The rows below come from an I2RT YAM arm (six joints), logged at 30 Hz.
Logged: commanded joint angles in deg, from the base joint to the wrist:
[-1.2 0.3 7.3 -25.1 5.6 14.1]
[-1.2 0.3 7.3 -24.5 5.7 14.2]
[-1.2 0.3 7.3 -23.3 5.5 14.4]
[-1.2 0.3 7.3 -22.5 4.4 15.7]
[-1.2 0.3 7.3 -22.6 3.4 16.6]
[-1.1 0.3 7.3 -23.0 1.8 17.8]
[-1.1 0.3 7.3 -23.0 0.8 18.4]
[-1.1 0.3 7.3 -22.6 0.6 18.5]
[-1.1 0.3 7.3 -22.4 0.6 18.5]
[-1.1 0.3 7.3 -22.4 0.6 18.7]
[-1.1 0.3 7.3 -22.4 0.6 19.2]
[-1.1 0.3 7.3 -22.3 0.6 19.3]
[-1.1 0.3 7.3 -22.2 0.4 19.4]
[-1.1 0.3 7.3 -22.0 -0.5 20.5]
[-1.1 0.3 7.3 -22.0 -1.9 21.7]
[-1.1 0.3 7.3 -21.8 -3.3 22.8]
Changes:
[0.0 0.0 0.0 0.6 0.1 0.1]
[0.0 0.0 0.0 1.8 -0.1 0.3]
[0.0 0.0 0.0 2.6 -1.2 1.6]
[0.0 0.0 0.0 2.5 -2.2 2.5]
[0.1 0.0 0.0 2.1 -3.8 3.7]
[0.1 0.0 0.0 2.1 -4.8 4.3]
[0.1 0.0 0.0 2.5 -5.0 4.4]
[0.1 0.0 0.0 2.7 -5.0 4.4]
[0.1 0.0 0.0 2.7 -5.0 4.6]
[0.1 0.0 0.0 2.7 -5.0 5.1]
[0.1 0.0 0.0 2.8 -5.0 5.2]
[0.1 0.0 0.0 2.9 -5.2 5.3]
[0.1 0.0 0.0 3.1 -6.1 6.4]
[0.1 0.0 0.0 3.1 -7.5 7.6]
[0.1 0.0 0.0 3.3 -8.9 8.7]

